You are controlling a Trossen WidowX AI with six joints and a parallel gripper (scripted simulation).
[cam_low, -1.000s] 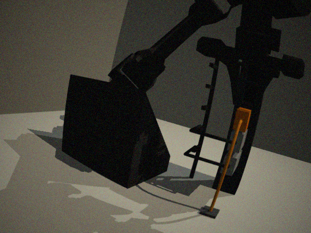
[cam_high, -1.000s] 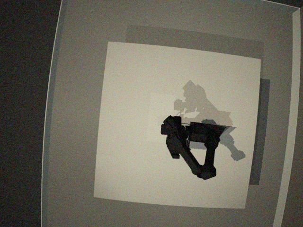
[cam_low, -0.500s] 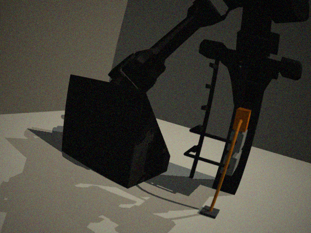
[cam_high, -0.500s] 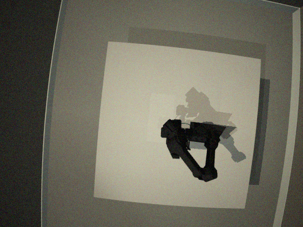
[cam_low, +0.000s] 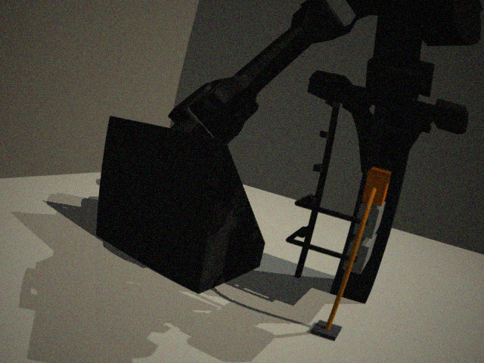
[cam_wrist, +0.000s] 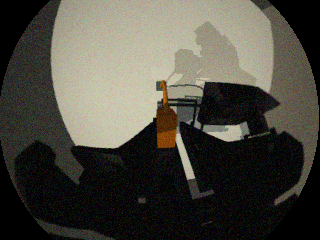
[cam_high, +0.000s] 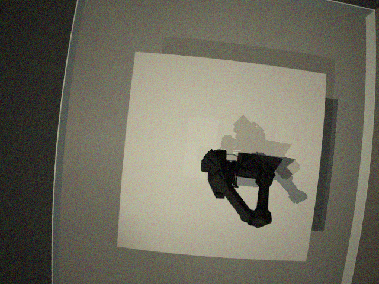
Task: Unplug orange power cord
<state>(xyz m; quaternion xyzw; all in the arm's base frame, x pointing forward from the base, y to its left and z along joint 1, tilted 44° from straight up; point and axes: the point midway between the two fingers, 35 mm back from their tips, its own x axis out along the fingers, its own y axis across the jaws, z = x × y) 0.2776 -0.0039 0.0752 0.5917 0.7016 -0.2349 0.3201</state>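
Right now the orange plug is 30 mm to the left of my gripper tip and 10 mm behind it.
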